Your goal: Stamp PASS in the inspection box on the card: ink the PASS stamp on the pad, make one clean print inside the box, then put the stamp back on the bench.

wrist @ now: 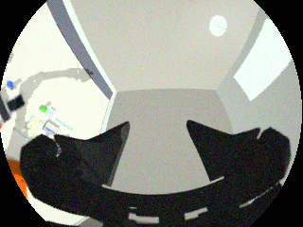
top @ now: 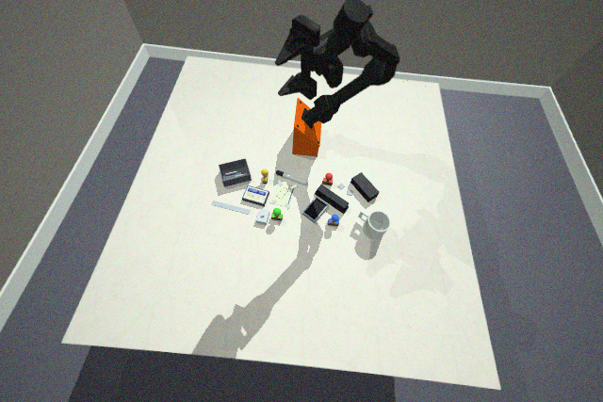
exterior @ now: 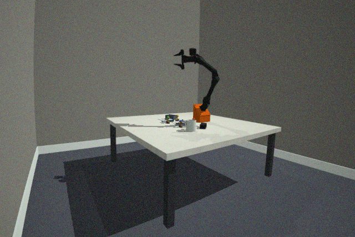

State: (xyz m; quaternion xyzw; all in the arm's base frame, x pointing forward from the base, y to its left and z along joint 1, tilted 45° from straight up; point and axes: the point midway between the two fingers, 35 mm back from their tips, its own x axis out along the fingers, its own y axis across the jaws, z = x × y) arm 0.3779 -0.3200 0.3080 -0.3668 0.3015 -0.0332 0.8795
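My gripper tip is now 50 mm short of the green stamp, 10 mm to the right of it and 600 mm above it. Round my gripper tip: pale card (50 mm behind, 10 mm to the left, 630 mm below); then ink pad (10 mm behind, 140 mm to the left, 620 mm below); then yellow stamp (100 mm behind, 80 mm to the right, 600 mm below).
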